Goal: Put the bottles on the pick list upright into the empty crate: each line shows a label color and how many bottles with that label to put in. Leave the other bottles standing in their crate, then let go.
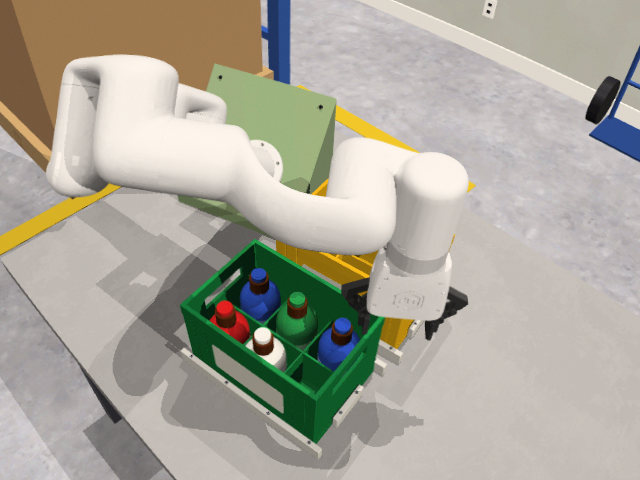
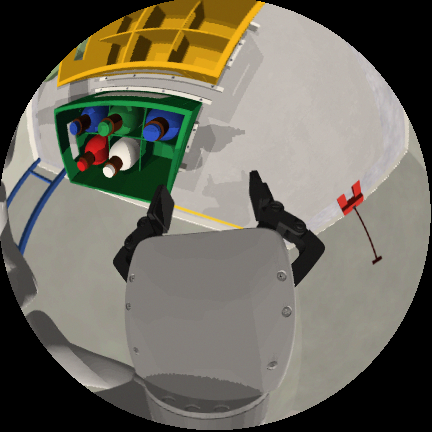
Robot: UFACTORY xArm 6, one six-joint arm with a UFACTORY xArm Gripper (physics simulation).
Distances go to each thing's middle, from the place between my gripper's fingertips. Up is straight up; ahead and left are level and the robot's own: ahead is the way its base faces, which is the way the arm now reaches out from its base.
I see the green bottle [image 1: 297, 322] 18 cm behind my hand, 15 cm below it and 3 cm to the right of it. From my hand the other things lie so: red bottle [image 1: 232, 322] 24 cm behind, 15 cm below, 13 cm to the right; white bottle [image 1: 263, 343] 16 cm behind, 15 cm below, 12 cm to the right.
